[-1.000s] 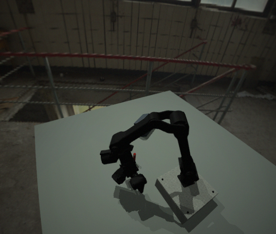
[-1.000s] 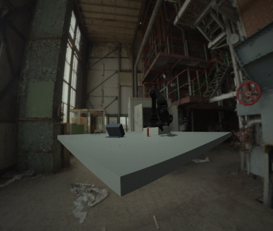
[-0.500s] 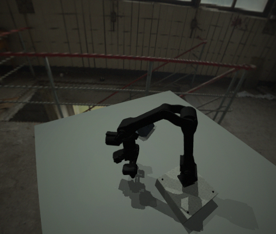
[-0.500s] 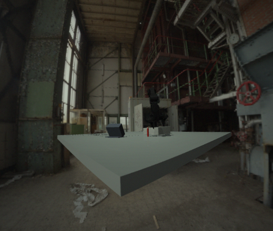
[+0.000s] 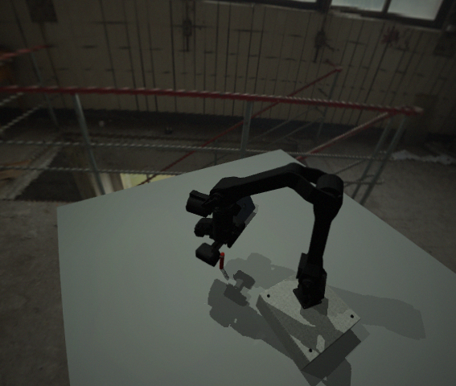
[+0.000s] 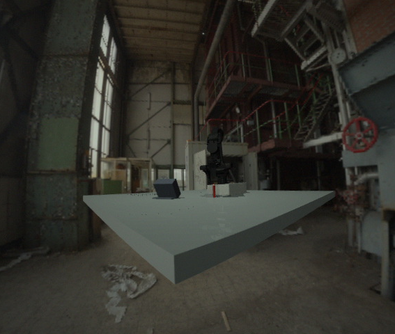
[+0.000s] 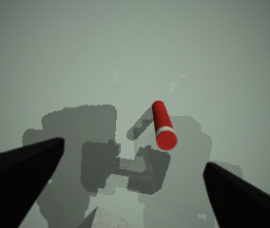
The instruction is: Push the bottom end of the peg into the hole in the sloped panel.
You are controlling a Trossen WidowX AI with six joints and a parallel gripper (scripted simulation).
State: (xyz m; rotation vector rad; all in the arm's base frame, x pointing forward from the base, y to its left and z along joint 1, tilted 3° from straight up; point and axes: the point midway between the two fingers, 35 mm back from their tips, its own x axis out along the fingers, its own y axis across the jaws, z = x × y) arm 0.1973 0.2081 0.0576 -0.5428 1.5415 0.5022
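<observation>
My gripper tip is 40 mm above the red peg, 20 mm short of it and 10 mm to the left of it. Round my gripper tip: panel 250 mm ahead, 160 mm to the right, 40 mm below.
</observation>
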